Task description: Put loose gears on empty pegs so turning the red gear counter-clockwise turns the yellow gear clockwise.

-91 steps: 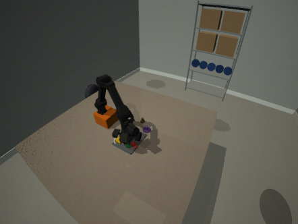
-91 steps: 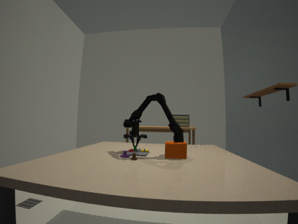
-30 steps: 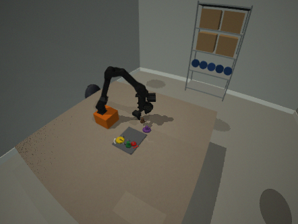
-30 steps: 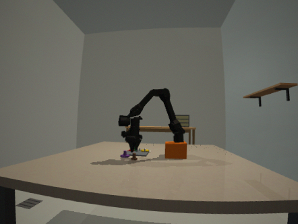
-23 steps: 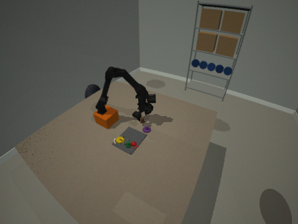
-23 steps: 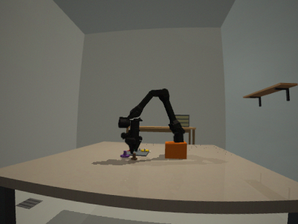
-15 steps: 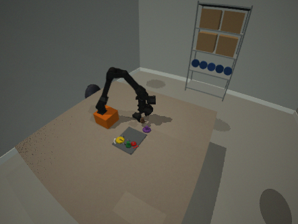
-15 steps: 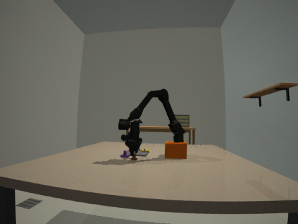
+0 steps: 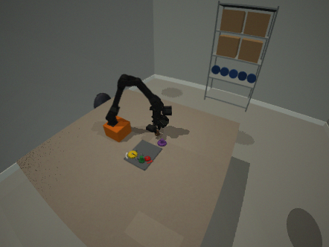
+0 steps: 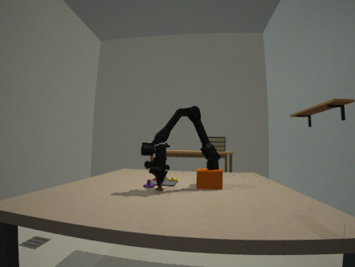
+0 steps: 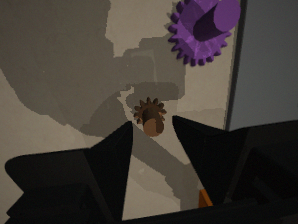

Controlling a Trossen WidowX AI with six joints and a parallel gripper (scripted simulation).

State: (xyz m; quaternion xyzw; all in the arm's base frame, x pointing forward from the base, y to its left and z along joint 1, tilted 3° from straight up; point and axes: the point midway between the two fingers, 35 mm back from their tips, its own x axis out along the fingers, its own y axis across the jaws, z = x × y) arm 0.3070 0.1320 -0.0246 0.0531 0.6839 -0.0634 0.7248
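The green gear lies 270 mm to the right of my gripper tip and 30 mm ahead of it. Also, from my gripper tip: red gear: 250 mm to the right, 50 mm ahead, 10 mm below; then brown gear: 10 mm below; then purple gear: 70 mm to the right, 70 mm ahead, 10 mm below.
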